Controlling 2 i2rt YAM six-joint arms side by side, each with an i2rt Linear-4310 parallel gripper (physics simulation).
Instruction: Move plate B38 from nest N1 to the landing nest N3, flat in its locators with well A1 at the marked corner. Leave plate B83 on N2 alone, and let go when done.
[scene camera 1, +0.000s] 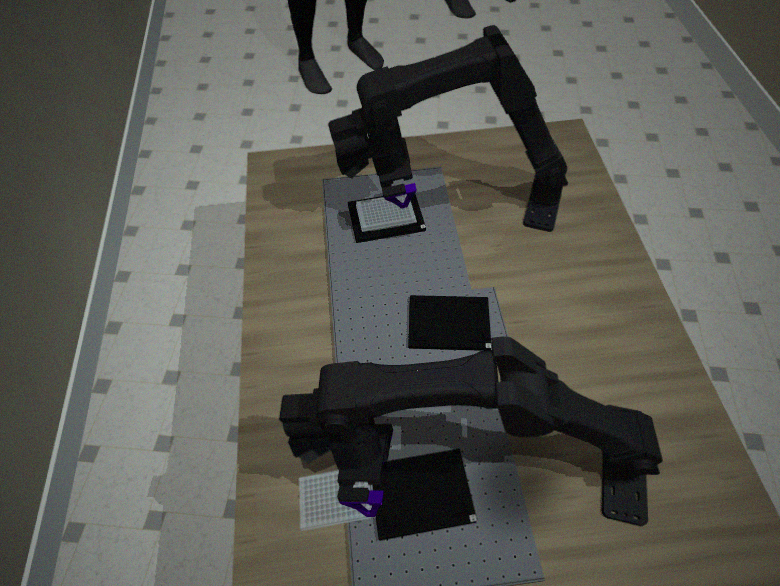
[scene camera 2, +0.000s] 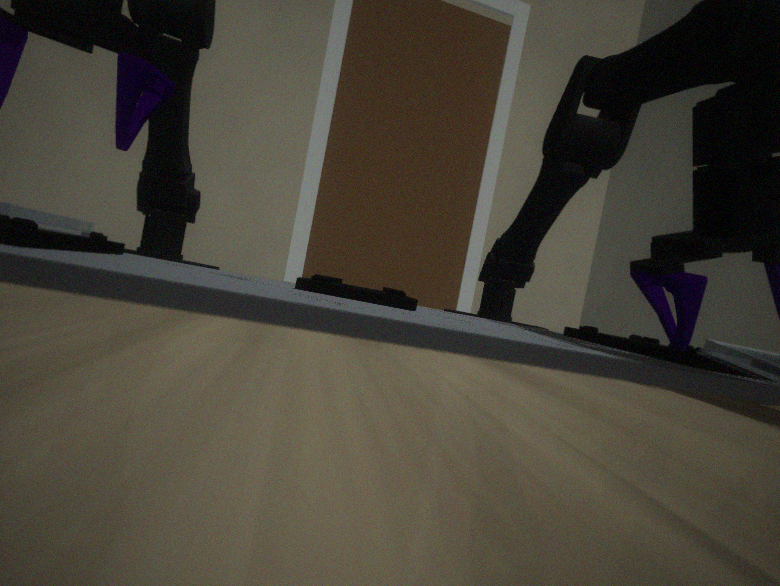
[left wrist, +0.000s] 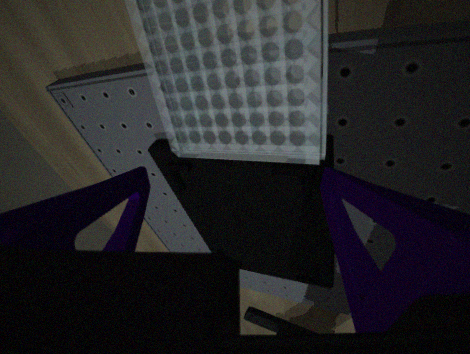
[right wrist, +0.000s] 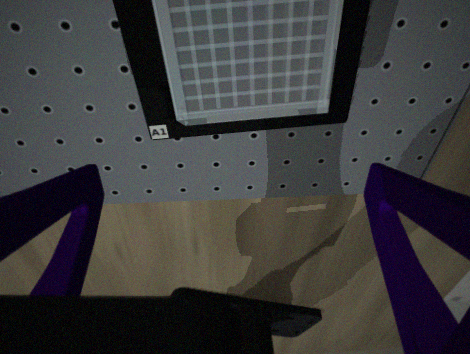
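A clear well plate (scene camera 1: 321, 497) (scene camera 2: 747, 356) (left wrist: 240, 90) lies beside the lower black nest (scene camera 1: 428, 497) (scene camera 2: 611, 340) (left wrist: 260, 215), out of its recess, across the board's left edge in scene camera 1; its end meets or overlaps the nest's rim. My left gripper (scene camera 1: 365, 511) (scene camera 2: 731, 333) (left wrist: 235, 176) is open and empty, low at that end. Another plate (scene camera 1: 384, 214) (scene camera 2: 50, 220) (right wrist: 250, 60) sits in the upper nest (scene camera 1: 390, 232) (scene camera 2: 63, 241) (right wrist: 149, 65). My right gripper (scene camera 1: 398, 202) (scene camera 2: 59, 129) (right wrist: 234, 178) is open above its edge. The middle nest (scene camera 1: 448, 321) (scene camera 2: 356, 293) holds no plate. Plate names are unreadable.
The nests stand on a grey perforated board (scene camera 1: 372, 277) (scene camera 2: 252, 315) (left wrist: 115, 110) (right wrist: 50, 90) on the wooden table (scene camera 1: 283, 333) (scene camera 2: 315, 441). The left forearm (scene camera 1: 409, 384) spans the board between middle and lower nests. An A1 label (right wrist: 159, 132) marks the upper nest's corner.
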